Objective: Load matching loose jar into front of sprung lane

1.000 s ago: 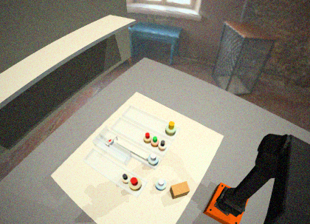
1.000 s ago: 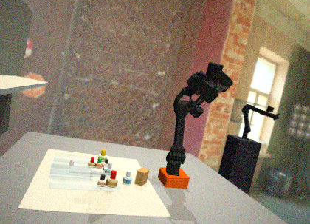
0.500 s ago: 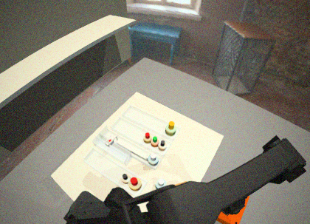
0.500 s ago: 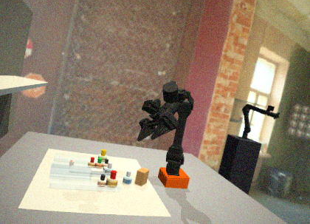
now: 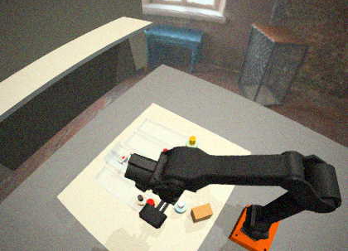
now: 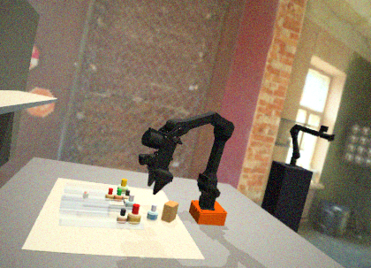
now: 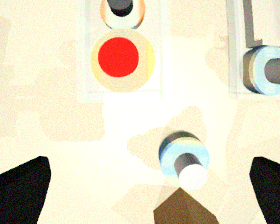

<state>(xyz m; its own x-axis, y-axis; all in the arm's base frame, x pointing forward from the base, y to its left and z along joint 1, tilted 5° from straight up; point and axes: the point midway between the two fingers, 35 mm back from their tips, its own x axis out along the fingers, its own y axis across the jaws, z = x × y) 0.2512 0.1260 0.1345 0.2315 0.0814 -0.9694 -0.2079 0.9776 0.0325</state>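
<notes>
My gripper tip is now 100 mm past the cardboard box, 70 mm to the left of it and 100 mm above it. Also, from my gripper tip: clear sprung lane 210 mm ahead, 40 mm to the right, 110 mm below; red mark 240 mm ahead, 20 mm to the right, 60 mm below.
</notes>
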